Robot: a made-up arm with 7 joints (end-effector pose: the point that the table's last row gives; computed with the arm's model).
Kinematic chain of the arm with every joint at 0, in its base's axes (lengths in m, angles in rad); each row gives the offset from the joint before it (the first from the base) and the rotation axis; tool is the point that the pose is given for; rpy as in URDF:
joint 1: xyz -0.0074 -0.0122 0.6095 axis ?
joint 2: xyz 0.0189 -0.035 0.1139 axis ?
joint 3: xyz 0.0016 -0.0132 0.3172 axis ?
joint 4: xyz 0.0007 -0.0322 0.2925 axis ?
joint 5: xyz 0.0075 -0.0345 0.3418 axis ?
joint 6: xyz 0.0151 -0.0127 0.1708 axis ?
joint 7: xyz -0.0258 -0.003 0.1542 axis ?
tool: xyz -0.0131 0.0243 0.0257 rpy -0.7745 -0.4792 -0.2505
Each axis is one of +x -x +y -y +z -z.
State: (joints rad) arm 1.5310 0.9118 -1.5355 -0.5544 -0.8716 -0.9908 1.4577
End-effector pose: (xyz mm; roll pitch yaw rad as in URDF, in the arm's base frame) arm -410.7 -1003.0 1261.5 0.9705 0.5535 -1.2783
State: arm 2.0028 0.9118 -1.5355 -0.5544 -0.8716 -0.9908 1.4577
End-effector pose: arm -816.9 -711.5 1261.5 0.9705 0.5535 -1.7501
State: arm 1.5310 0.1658 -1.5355 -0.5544 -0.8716 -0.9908 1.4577
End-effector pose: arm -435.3 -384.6 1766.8 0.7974 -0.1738 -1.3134
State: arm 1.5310 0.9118 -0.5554 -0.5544 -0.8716 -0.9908 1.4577
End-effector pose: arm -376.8 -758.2 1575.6 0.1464 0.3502 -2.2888
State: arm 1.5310 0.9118 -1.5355 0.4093 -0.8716 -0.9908 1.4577
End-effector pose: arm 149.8 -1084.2 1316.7 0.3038 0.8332 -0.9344
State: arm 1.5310 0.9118 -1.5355 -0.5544 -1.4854 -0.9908 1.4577
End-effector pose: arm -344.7 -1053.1 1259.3 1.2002 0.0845 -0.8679
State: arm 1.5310 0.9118 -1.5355 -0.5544 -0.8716 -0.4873 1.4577
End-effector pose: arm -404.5 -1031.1 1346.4 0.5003 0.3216 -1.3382
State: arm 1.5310 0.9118 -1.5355 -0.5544 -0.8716 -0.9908 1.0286
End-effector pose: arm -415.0 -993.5 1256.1 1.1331 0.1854 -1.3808
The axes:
joint 1: -z
joint 2: +y
joint 3: -z
joint 4: +y
joint 5: -z
joint 6: +y
joint 7: -z

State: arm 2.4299 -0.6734 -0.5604 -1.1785 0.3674 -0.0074 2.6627
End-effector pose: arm 373.3 938.3 1109.2 -0.1340 1.2297 1.8068
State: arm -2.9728 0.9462 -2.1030 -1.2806 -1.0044 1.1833 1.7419
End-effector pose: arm -753.2 664.1 1080.4 -0.0869 -0.3257 2.8477
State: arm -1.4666 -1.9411 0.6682 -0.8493 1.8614 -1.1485 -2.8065
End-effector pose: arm -376.4 -788.3 116.2 1.1248 -1.0074 -1.5452
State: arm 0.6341 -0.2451 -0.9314 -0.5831 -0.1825 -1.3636 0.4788
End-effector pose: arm -579.3 -132.8 1610.8 1.9686 -0.5629 -2.1583
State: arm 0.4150 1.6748 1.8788 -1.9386 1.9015 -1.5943 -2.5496
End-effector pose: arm 544.8 130.9 440.4 2.2406 0.2101 -0.7628
